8 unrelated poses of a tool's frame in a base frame.
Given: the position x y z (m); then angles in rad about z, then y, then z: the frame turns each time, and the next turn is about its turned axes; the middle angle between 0 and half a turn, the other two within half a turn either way.
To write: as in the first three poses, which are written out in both.
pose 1, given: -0.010 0.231 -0.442 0.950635 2.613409 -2.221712
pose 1, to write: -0.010 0.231 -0.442 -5.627 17.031 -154.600
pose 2, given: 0.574 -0.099 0.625 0.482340 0.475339 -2.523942
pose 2, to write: 0.574 -0.099 0.625 -114.119 23.918 -13.428
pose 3, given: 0.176 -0.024 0.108 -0.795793 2.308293 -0.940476
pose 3, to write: 0.176 -0.024 0.108 -177.254 31.191 141.820
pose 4, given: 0.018 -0.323 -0.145 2.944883 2.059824 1.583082
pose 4, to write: 0.018 -0.323 -0.145 113.692 -59.970 -159.833
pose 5, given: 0.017 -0.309 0.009 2.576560 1.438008 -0.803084
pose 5, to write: 0.017 -0.309 0.009 55.783 -56.839 -75.993
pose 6, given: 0.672 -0.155 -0.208 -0.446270 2.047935 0.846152
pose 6, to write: 0.672 -0.155 -0.208 -85.345 53.256 140.143
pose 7, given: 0.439 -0.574 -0.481 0.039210 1.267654 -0.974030
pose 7, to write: 0.439 -0.574 -0.481 -48.321 72.491 -7.143
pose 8, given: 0.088 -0.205 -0.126 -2.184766 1.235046 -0.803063
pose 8, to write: 0.088 -0.205 -0.126 -149.086 -32.953 66.881
